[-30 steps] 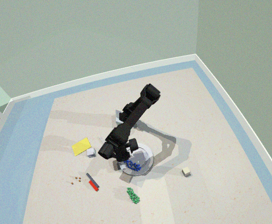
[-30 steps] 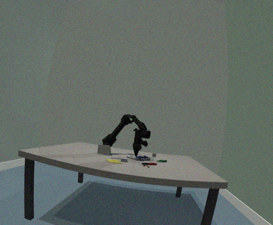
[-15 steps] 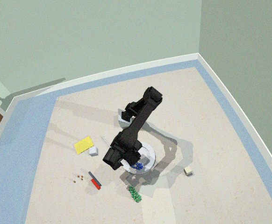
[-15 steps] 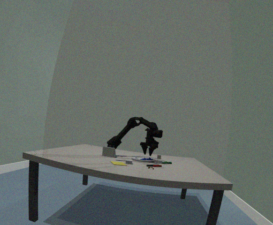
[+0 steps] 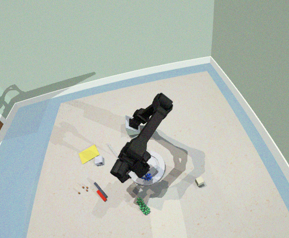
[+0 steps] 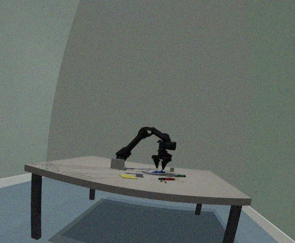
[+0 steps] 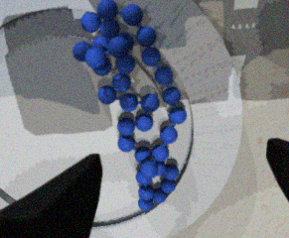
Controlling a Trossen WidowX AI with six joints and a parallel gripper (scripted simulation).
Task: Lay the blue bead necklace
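The round bead board lies 4 cm behind my gripper tip, 5 cm to the left of it and 3 cm below it. Round my gripper tip: white cube: 11 cm behind, 23 cm to the right, 3 cm below; grey tool: 8 cm ahead, 20 cm to the right, 4 cm below; stick: 17 cm behind, 15 cm to the right, 4 cm below.
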